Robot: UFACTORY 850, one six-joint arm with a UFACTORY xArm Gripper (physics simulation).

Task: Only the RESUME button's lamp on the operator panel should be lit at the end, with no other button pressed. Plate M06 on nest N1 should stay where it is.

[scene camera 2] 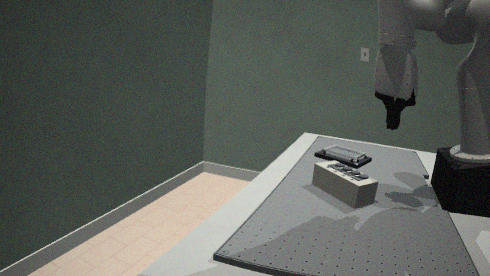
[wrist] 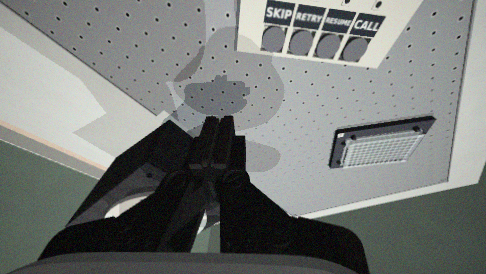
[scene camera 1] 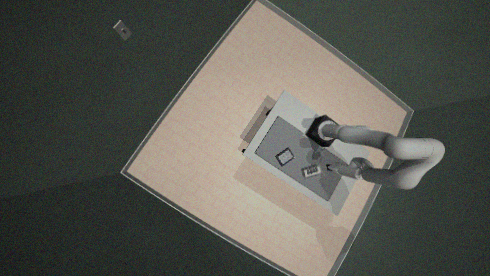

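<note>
The operator panel point(scene camera 1: 303, 172) point(scene camera 2: 336, 188) point(wrist: 250, 30) is a cream box with four round grey buttons labelled SKIP, RETRY, RESUME and CALL. The RESUME button point(wrist: 329, 46) is third in the row. Two small lamp spots above the labels look dark; the others are cut off by the wrist view's edge. Plate M06 point(scene camera 1: 285, 157) point(scene camera 2: 344, 152) point(wrist: 382, 149), clear with a grid, sits on the dark nest N1 point(wrist: 380, 128). My gripper point(scene camera 1: 328, 167) point(scene camera 2: 393, 128) point(wrist: 223, 133) is shut and empty. It points down, well above the pegboard and to the side of the panel, touching nothing.
The grey perforated board point(scene camera 1: 280, 132) point(scene camera 2: 300, 250) point(wrist: 310, 100) lies on the white table point(scene camera 1: 287, 102) point(scene camera 2: 200, 235). The arm's black base point(scene camera 1: 316, 135) point(scene camera 2: 452, 187) stands at the board's edge. Arm shadows fall across the board beside the panel.
</note>
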